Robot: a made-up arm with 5 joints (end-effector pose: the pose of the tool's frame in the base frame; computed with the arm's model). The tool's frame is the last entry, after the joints.
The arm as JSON. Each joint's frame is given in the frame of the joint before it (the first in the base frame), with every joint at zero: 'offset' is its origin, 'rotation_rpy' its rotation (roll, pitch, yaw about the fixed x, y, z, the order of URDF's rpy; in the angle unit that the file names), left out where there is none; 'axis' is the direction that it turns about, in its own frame. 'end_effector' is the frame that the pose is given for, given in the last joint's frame.
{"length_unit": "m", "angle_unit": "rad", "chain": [
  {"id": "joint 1", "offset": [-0.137, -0.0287, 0.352], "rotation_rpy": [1.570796, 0.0, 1.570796], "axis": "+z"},
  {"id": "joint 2", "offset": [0.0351, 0.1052, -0.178], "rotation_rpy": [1.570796, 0.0, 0.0], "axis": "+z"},
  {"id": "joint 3", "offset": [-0.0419, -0.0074, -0.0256], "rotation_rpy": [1.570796, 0.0, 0.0], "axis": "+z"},
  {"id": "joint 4", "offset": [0.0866, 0.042, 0.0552], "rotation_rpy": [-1.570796, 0.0, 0.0], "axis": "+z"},
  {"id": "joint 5", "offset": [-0.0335, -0.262, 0.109], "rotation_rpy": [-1.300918, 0.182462, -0.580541], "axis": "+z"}
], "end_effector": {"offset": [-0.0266, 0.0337, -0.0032], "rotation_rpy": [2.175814, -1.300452, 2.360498]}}
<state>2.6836 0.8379 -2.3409 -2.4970 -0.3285</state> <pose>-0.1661 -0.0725 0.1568 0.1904 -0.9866 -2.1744</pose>
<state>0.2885 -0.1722 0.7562 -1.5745 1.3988</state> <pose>-0.2620 -0.2934 0.3933 -0.0449 1.6803 1.0875</pose>
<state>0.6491 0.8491 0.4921 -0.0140 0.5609</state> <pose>-0.5858 0.1293 0.4682 0.7492 0.5705 -0.4945</pose>
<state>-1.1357 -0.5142 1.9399 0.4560 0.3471</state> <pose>-0.4741 -0.1056 0.6502 -2.6797 -0.3267 0.4430</pose>
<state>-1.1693 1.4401 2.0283 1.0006 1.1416</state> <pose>-0.6503 0.0452 0.1153 -1.9425 -1.0548 -1.7281</pose>
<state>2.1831 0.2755 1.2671 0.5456 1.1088</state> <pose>-0.6534 0.0421 0.3654 1.8908 0.7459 -0.3451</pose>
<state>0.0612 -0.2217 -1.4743 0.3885 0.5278</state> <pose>-0.6405 0.0325 0.5864 1.9637 0.4779 0.2613</pose>
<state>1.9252 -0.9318 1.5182 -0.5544 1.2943</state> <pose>-0.2804 -0.1387 0.0052 0.8983 -0.1102 0.9352</pose>
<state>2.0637 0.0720 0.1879 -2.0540 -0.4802</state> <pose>-0.2385 0.0024 0.2052 0.5484 -2.3763 0.9948</pose>
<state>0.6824 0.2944 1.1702 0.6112 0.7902</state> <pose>-0.6359 0.0303 0.2937 0.2495 0.2584 -0.6392</pose>
